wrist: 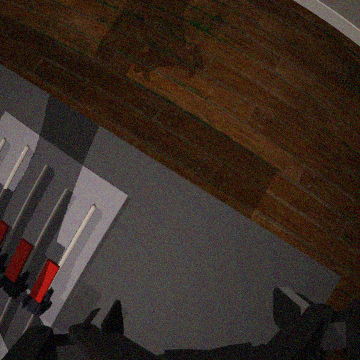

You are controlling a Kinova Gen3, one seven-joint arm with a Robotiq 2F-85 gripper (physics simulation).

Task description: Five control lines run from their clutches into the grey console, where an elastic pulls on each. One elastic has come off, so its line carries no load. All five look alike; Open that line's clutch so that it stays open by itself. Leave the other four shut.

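Frame: origin at the arm's base, x down, y right, z back, level; centimetres.
Seen in the pictures: gripper, fingertip midpoint: [198,311].
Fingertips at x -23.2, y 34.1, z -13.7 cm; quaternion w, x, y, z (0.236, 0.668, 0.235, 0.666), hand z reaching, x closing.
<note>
Pixels of each thing's top centre, then the offset from my fingertips to it. "spot": a spot on its surface instead. Level surfaces: height alone.
- rightmost red block, middle of its top: [38,289] dy -20.5, dx +26.3, dz -14.1 cm
- middle red block, middle of its top: [13,268] dy -20.8, dx +26.3, dz -19.6 cm
- third red block, surface spot: [2,231] spot: dy -16.9, dx +26.3, dz -24.5 cm
- grey table top, its level: dx +32.2 cm
Several thin pale lines run side by side over a light panel [103,192] at the left of the wrist view; the rightmost line [77,240] is brightly lit. Red blocks on black mounts sit along them: the rightmost red block [45,281], a middle red block [19,260] and part of a third red block [2,231] at the left edge. I cannot tell which line is slack or how the clutches stand. The grey console cannot be made out. My gripper [198,311] is open and empty, its fingers wide apart, to the right of the panel.
The grey table top [200,240] extends under and right of the panel, and its edge runs diagonally from upper left to lower right. Beyond it lies the brown wooden floor [225,105]. A pale skirting strip [330,15] shows at the top right. Dark shadows cross the panel.
</note>
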